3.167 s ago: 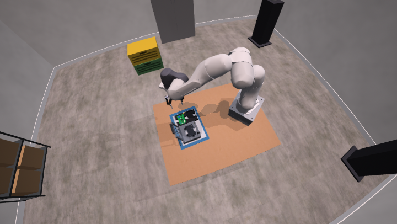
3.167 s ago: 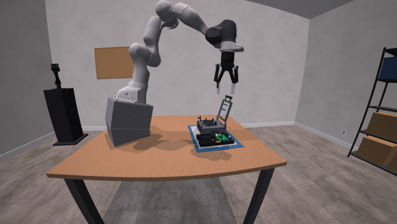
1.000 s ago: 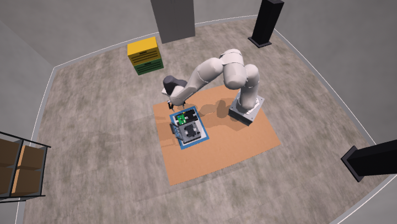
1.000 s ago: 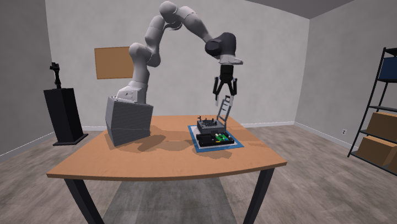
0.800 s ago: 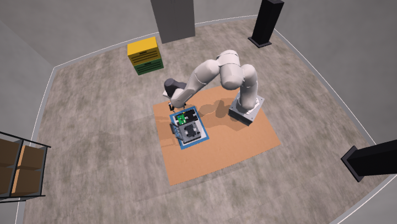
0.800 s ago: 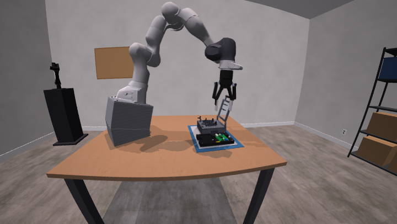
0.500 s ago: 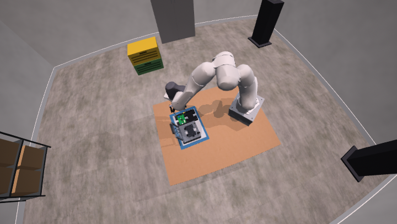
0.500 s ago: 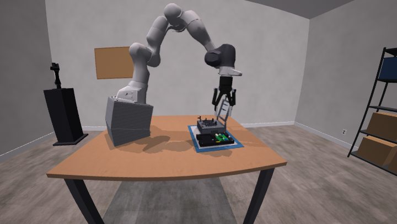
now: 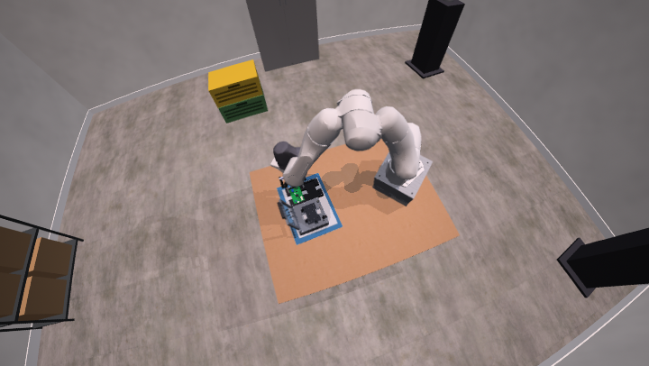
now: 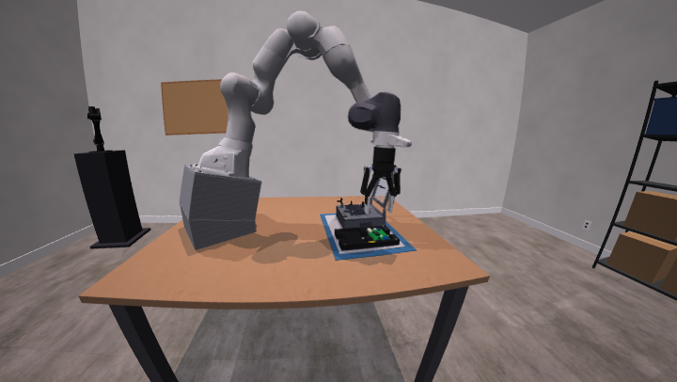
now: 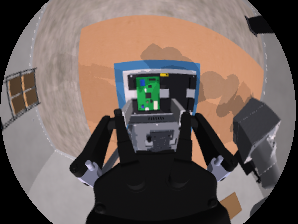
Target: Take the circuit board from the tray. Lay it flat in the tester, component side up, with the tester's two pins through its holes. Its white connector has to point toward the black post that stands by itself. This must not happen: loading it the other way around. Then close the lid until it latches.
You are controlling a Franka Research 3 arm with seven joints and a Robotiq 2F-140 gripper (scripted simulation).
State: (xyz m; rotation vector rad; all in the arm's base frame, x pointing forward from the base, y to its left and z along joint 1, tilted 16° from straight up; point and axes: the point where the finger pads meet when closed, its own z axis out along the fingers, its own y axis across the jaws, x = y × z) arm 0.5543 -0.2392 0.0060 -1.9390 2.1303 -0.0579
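Right now my hand is 12 cm above the green circuit board and 1 cm short of it. The rest, counted from my hand: tester lid: 16 cm to the left, 10 cm ahead, 4 cm above.
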